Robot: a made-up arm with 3 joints. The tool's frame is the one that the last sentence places.
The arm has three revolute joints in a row. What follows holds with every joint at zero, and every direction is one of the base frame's. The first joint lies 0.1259 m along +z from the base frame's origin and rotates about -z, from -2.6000 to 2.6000 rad. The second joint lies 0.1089 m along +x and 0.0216 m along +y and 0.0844 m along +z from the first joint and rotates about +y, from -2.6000 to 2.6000 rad. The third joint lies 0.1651 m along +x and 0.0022 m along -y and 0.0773 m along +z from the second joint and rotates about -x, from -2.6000 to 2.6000 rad. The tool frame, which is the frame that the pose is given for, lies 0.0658 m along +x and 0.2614 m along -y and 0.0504 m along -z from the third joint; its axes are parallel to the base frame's.
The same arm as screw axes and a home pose.
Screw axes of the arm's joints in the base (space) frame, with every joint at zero. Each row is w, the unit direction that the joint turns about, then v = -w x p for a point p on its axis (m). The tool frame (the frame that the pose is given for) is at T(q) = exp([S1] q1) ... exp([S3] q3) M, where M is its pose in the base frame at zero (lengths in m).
S1 = (0, 0, -1, 0, 0, 0)
S2 = (0, 1, 0, -0.2103, 0, 0.1089)
S3 = (-1, 0, 0, 0, -0.2876, 0.0194)
M: xyz 0.3398 -0.242 0.2372 (m) rpy 0 0 0 (rad, as in URDF)
Joint limits (rad, base to tool): -2.6..2.6 -2.6..2.6 -2.6..2.6

